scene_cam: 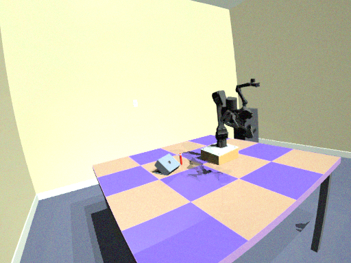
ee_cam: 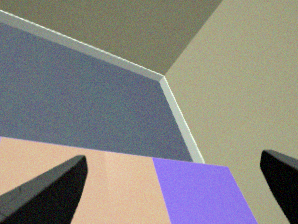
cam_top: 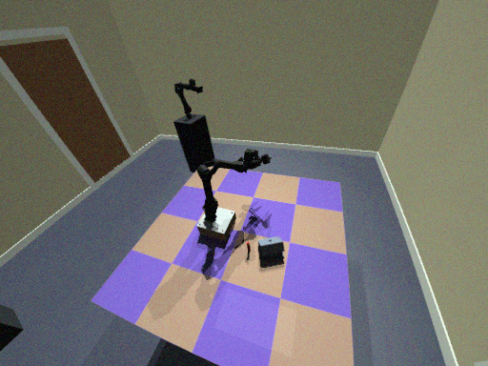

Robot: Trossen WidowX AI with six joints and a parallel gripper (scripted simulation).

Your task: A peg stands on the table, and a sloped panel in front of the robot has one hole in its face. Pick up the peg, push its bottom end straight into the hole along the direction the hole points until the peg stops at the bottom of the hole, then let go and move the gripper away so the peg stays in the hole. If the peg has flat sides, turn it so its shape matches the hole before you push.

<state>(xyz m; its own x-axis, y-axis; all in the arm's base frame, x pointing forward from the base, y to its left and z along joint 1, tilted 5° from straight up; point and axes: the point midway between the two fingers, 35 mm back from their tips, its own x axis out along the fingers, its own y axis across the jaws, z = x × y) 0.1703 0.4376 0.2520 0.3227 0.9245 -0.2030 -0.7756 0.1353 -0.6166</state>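
My gripper tip is 12 cm short of the red peg, 54 cm to the left of it and 23 cm above it. Also, from my gripper tip: grey sloped panel: 23 cm ahead, 48 cm to the right, 24 cm below.
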